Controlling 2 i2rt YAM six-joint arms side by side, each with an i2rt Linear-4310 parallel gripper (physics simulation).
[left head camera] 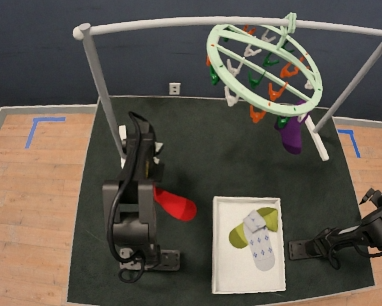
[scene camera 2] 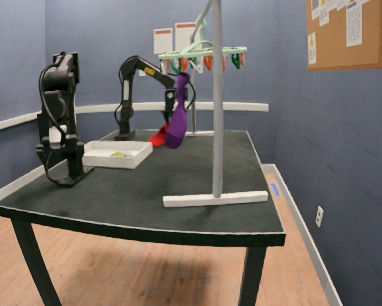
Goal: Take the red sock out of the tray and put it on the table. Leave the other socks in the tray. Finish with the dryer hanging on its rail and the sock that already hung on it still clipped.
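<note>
The red sock [left head camera: 176, 205] [scene camera 2: 159, 138] is left of the tray [left head camera: 216, 250] [scene camera 2: 116, 162] in the left head camera, its toe end low at the table. Its other end rises to my left gripper [scene camera 2: 167, 122], shut on it; in the left head camera the arm hides that gripper. My right gripper [left head camera: 367, 199] is open and empty at the right edge. An olive sock [left head camera: 239, 237] and a white-blue patterned sock [left head camera: 262, 250] lie overlapped in the tray. The green dryer [left head camera: 235, 100] [scene camera 2: 232, 50] hangs on its rail [left head camera: 165, 24], with a purple sock [left head camera: 291, 139] [scene camera 2: 178, 122] clipped on it.
A rail post [left head camera: 101, 85] with a white foot stands behind the left arm. The other post [left head camera: 350, 90] [scene camera 2: 217, 125] stands at the right in the left head camera, its white foot [left head camera: 320, 142] [scene camera 2: 240, 199] on the table. Orange, green and white clips hang under the dryer.
</note>
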